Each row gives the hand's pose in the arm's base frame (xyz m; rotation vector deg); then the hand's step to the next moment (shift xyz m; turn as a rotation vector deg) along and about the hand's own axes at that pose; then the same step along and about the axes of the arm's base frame.
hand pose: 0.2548 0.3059 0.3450 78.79 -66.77 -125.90
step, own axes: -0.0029 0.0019 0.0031 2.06 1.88 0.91
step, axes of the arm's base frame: -0.0015 0.0021 0.0039 -2.10 -2.01 0.37
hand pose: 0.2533 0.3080 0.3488 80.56 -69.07 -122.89
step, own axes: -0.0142 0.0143 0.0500 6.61 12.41 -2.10
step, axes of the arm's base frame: -0.0390 0.0245 0.0280 -3.58 -12.69 5.32
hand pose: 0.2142 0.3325 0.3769 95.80 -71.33 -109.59
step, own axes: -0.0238 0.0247 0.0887 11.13 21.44 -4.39
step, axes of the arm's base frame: -0.0821 0.0382 0.0289 -5.41 -22.01 9.43
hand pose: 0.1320 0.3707 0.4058 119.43 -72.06 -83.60
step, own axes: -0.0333 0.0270 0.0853 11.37 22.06 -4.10
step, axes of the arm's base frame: -0.0906 0.0301 0.0008 -5.94 -22.49 9.57
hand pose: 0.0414 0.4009 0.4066 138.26 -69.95 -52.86
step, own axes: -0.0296 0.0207 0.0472 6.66 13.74 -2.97
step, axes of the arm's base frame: -0.0566 0.0127 -0.0129 -3.61 -13.69 6.45
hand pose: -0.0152 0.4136 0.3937 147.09 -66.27 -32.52
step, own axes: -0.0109 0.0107 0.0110 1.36 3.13 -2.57
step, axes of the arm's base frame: -0.0186 0.0005 -0.0029 -0.06 -2.84 3.19
